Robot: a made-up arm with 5 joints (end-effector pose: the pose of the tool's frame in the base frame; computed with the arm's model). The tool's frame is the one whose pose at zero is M.
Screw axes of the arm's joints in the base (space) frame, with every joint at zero. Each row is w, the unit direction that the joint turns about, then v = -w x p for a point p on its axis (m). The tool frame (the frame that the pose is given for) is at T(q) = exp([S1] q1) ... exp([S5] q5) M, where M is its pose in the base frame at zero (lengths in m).
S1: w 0 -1 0 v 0.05 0 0
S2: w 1 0 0 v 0 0.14 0.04
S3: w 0 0 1 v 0.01 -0.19 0
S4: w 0 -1 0 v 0.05 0 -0.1
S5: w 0 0 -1 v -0.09 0.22 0
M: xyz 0.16 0.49 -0.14 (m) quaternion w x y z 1 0 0 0
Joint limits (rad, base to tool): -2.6..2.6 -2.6..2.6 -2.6..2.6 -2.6..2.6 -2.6..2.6
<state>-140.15 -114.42 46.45 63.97 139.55</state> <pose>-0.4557 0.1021 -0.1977 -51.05 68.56 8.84</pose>
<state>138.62 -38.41 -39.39 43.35 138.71</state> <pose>-0.4834 -0.2444 0.0270 -118.42 40.63 5.40</pose>
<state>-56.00 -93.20 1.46 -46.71 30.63</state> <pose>-0.2464 -0.4858 -0.2811 -120.52 47.58 -6.63</pose>
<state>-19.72 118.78 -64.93 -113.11 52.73</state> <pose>0.5931 0.0138 0.6789 -63.21 -142.39 -71.75</pose>
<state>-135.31 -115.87 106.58 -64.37 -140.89</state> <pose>-0.1851 -0.0558 -0.5197 -15.69 -26.81 56.50</pose>
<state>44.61 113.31 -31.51 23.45 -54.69</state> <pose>-0.3293 0.1339 0.5636 93.69 -65.30 36.07</pose>
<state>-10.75 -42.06 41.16 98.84 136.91</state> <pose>0.3954 0.1650 0.3870 64.99 -15.43 -63.39</pose>
